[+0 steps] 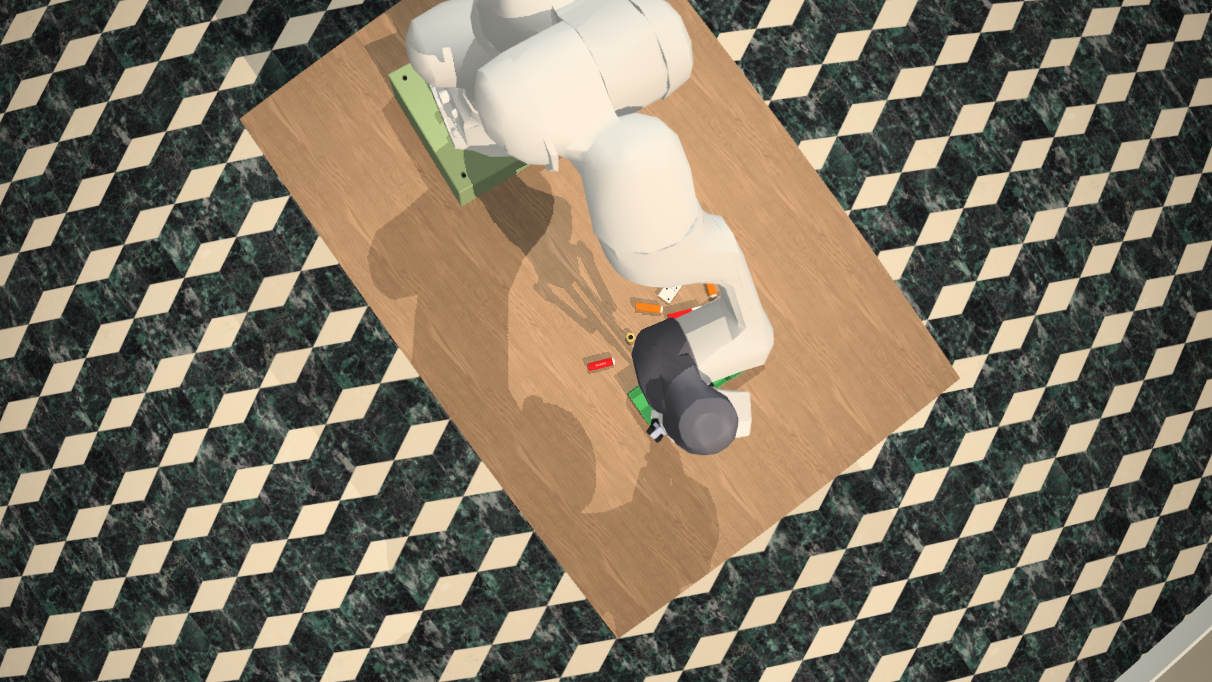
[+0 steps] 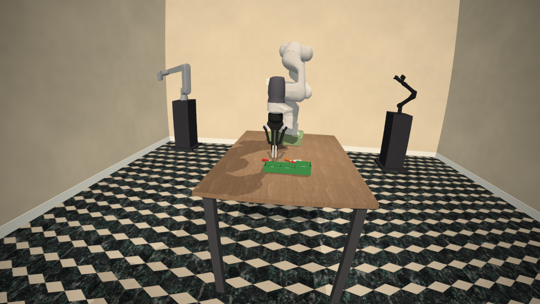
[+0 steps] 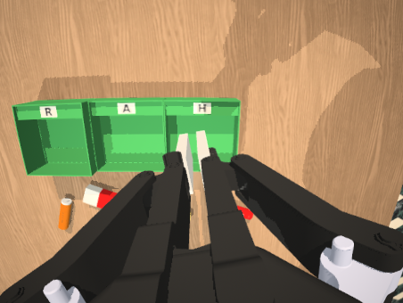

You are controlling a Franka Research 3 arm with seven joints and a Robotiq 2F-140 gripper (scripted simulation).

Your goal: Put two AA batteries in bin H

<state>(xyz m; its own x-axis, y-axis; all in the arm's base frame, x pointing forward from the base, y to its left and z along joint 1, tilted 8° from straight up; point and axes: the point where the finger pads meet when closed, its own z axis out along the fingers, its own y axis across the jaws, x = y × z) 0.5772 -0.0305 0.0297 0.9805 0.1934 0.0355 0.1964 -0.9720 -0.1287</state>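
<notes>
Right now the green bin marked H is 8 cm to the left of my hand and 9 cm below it. Also, from my hand: red-and-white cylinder (10 cm behind, 12 cm to the left, 10 cm below); red cylinder (12 cm behind, 6 cm to the right, 10 cm below); small brass nut (13 cm behind, 1 cm to the left, 11 cm below).
</notes>
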